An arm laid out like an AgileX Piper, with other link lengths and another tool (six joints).
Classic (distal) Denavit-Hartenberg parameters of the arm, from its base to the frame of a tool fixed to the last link. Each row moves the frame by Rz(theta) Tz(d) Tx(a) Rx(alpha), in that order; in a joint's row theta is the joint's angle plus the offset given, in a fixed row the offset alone. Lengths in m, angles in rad.
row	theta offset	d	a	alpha
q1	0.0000	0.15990	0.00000	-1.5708
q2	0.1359	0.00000	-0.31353	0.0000
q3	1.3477	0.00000	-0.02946	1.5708
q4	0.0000	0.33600	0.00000	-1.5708
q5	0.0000	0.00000	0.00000	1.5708
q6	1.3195	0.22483	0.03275	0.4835
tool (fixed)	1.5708	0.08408	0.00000	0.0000
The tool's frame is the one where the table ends.
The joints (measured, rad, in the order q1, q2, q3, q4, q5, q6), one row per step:
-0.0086 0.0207 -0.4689 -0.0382 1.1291 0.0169
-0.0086 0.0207 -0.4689 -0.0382 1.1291 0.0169
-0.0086 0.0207 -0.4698 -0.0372 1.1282 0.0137
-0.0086 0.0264 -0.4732 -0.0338 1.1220 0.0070
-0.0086 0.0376 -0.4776 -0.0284 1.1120 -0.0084
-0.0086 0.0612 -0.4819 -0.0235 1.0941 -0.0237
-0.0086 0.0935 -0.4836 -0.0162 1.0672 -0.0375
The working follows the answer.
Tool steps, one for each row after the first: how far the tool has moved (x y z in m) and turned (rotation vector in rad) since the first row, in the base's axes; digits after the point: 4 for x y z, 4 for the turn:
0.0000 0.0000 0.0000 0.0000 0.0000 0.0000
0.0001 0.0001 0.0006 -0.0018 -0.0017 0.0023
0.0016 0.0008 0.0025 -0.0046 -0.0053 0.0080
0.0039 0.0017 0.0046 -0.0129 -0.0080 0.0195
0.0085 0.0024 0.0060 -0.0216 -0.0062 0.0308
0.0153 0.0038 0.0063 -0.0267 -0.0022 0.0425

Tool pose at each row, in the base's axes (x y z in m, rotation vector in rad; rounded; the steps above come from the unrounded poses):
0.1872 0.0101 0.1998 2.8507 0.2296 0.7105
0.1872 0.0101 0.1998 2.8507 0.2296 0.7105
0.1874 0.0102 0.2004 2.8485 0.2333 0.7128
0.1888 0.0109 0.2023 2.8447 0.2417 0.7181
0.1911 0.0118 0.2044 2.8366 0.2602 0.7215
0.1957 0.0125 0.2058 2.8299 0.2792 0.7183
0.2025 0.0139 0.2061 2.8274 0.2979 0.7133

